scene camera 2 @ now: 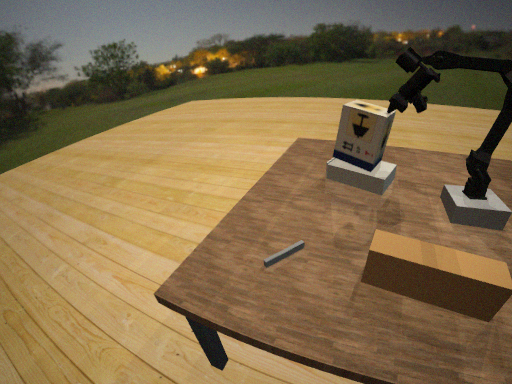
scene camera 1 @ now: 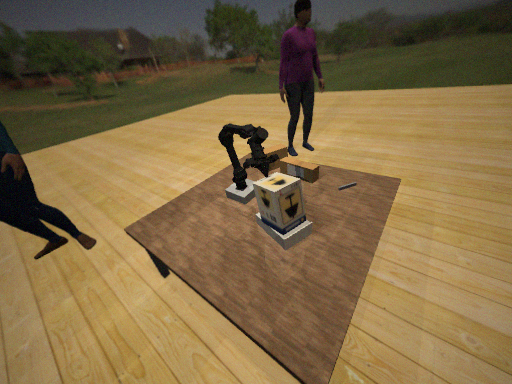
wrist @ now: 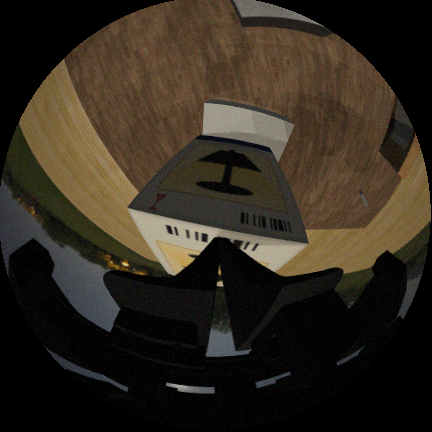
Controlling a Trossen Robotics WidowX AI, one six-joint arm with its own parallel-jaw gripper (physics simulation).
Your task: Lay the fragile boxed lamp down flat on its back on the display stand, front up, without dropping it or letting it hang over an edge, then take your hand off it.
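Frame: origin at the arm's base, x ahead, y left, z up, level; centimetres.
Seen in the pictures: gripper, fingertip midpoint: (scene camera 2: 388, 112) (scene camera 1: 267, 177) (wrist: 218, 242); arm's base, origin of the base link: (scene camera 2: 474, 195) (scene camera 1: 241, 187).
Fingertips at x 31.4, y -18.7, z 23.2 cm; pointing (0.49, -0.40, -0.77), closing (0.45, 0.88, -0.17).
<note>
Offsets run from my fingertips to a thing's top centre. Level surfaces: height alone.
The boxed lamp (scene camera 1: 281, 202) (scene camera 2: 362, 132) (wrist: 227, 172), white with lamp pictures and a blue band at its bottom, stands upright on the display stand (scene camera 1: 298, 237) (scene camera 2: 354, 175) (wrist: 225, 119). A lamp picture, a red glass symbol and a barcode show on the face toward the arm in the wrist view. A strip of bare stand shows at the foot of that face. My gripper (scene camera 1: 266, 174) (scene camera 2: 390, 109) (wrist: 218, 242) is shut and empty. Its tips are at the box's upper edge on the arm's side; whether they touch it I cannot tell.
The arm's white base (scene camera 1: 240, 193) (scene camera 2: 475, 214) stands beyond the bare side of the stand. A long brown block {dx -3.1, dy +55.7, dz -18.8 cm} (scene camera 1: 301, 169) (scene camera 2: 435, 280) and a thin grey bar {dx +32.8, dy +48.6, dz -27.6 cm} (scene camera 1: 347, 186) (scene camera 2: 284, 253) (wrist: 363, 198) lie on the wooden table {dz -29.7 cm} (scene camera 1: 320, 310) (scene camera 2: 300, 310). Two people stand near it.
</note>
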